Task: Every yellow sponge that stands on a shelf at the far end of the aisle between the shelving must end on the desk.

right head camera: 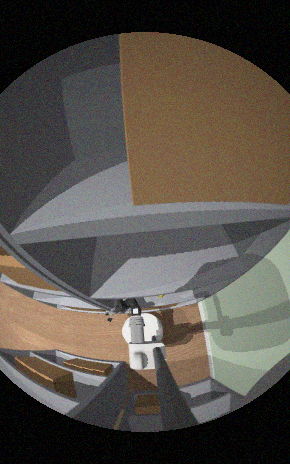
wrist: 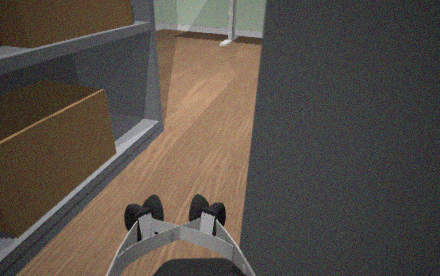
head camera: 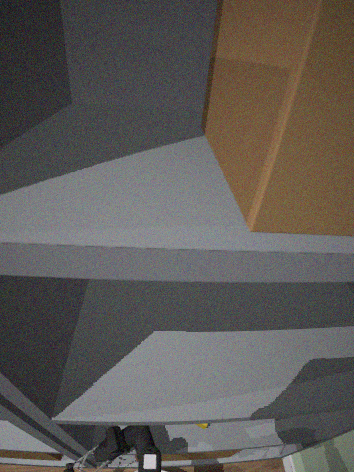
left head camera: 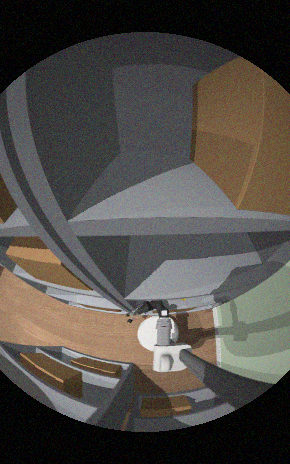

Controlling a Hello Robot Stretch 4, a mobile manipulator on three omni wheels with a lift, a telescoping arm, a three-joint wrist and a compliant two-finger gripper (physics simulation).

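Places are measured from the robot's base along level axes (x ahead, y left, z up), in millimetres.
Where they show: gripper, fingertip midpoint: (right head camera: 106, 317) (wrist: 175, 210) (left head camera: 126, 318).
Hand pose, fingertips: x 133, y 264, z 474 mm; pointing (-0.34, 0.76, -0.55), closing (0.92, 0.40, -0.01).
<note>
Things, the pixels of their top centre, and the offset from my fingertips. Level surfaces: height alone.
- small yellow sponge, middle of its top: (head camera: 203, 408) (right head camera: 160, 289) (left head camera: 184, 292) 213 mm ahead, 446 mm right, 76 mm up
- large brown box, middle of its top: (right head camera: 225, 77) 257 mm ahead, 546 mm right, 1216 mm up
- upper shelf, its level: 946 mm up
A small yellow sponge (head camera: 203, 425) (left head camera: 184, 299) (right head camera: 161, 296) shows partly behind a shelf edge, on a lower shelf of the shelving in front of the head, to the right of the wrist. My gripper (left head camera: 129, 318) (right head camera: 110, 317) (wrist: 175, 210) is open, its fingers a little apart with nothing between them. It is to the left of the sponge and points along the aisle, beside the shelving. Of the desk, a white leg (wrist: 231, 20) shows at the far end of the aisle in the wrist view; its top is out of view.
A dark upright panel (wrist: 345, 140) stands close on the right of the gripper. On the left, a shelf unit (wrist: 155, 65) holds brown boxes (wrist: 65, 175). Another large brown box (head camera: 310, 125) (left head camera: 225, 135) (right head camera: 205, 120) stands on the upper shelf (head camera: 150, 200). A green wall (left head camera: 255, 345) (right head camera: 245, 345) is nearby.
</note>
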